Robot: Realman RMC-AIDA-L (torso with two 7-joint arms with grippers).
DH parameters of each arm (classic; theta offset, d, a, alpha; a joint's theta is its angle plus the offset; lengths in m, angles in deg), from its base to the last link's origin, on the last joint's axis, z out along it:
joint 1: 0 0.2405 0 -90
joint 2: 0 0 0 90
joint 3: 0 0.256 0 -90
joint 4: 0 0 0 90
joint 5: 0 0.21 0 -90
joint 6: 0 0 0 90
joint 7: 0 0.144 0 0
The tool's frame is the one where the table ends.
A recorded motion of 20 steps. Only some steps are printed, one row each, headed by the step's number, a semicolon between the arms.
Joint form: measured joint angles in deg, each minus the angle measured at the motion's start. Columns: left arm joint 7, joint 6, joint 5, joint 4, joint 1, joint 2, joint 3; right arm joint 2, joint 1, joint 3, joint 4, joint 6, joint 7, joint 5.
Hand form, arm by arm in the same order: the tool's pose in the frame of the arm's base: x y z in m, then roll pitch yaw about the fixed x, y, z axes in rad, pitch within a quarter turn. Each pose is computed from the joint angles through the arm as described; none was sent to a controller.
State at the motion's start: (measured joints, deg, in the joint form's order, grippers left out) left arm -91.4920 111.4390 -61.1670 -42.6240 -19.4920 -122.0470 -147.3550; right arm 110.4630 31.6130 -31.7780 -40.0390 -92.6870 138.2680 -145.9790
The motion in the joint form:
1: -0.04 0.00 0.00 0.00 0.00 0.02 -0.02; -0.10 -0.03 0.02 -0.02 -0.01 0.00 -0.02
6: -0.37 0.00 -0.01 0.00 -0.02 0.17 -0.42; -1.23 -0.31 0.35 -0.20 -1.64 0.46 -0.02
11: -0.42 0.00 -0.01 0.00 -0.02 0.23 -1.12; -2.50 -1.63 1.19 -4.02 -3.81 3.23 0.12
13: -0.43 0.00 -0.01 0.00 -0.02 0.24 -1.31; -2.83 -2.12 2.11 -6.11 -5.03 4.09 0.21
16: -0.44 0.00 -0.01 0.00 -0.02 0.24 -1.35; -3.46 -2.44 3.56 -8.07 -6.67 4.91 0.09
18: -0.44 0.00 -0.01 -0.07 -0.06 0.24 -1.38; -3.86 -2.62 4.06 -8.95 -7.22 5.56 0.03
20: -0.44 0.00 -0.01 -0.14 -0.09 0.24 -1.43; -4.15 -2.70 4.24 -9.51 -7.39 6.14 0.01
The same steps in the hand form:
1: -0.2817 0.2384 0.0086 2.8627 -0.5805 0.8236; 0.3407 0.3141 0.0624 -3.0489 0.1892 -1.4873
6: -0.2826 0.2389 0.0103 2.8648 -0.5836 0.8304; 0.3427 0.3116 0.0717 -3.0520 0.1842 -1.4995
11: -0.2836 0.2394 0.0120 2.8702 -0.5925 0.8345; 0.3468 0.3090 0.0950 -3.0286 0.2205 -1.5343
13: -0.2838 0.2395 0.0124 2.8716 -0.5950 0.8356; 0.3469 0.3080 0.1055 -3.0229 0.2424 -1.5418
16: -0.2839 0.2396 0.0125 2.8717 -0.5955 0.8361; 0.3467 0.3067 0.1184 -3.0199 0.2651 -1.5513
18: -0.2837 0.2399 0.0127 2.8733 -0.5958 0.8342; 0.3472 0.3061 0.1250 -3.0145 0.2772 -1.5593
20: -0.2836 0.2402 0.0130 2.8749 -0.5964 0.8327; 0.3475 0.3063 0.1294 -3.0086 0.2863 -1.5652

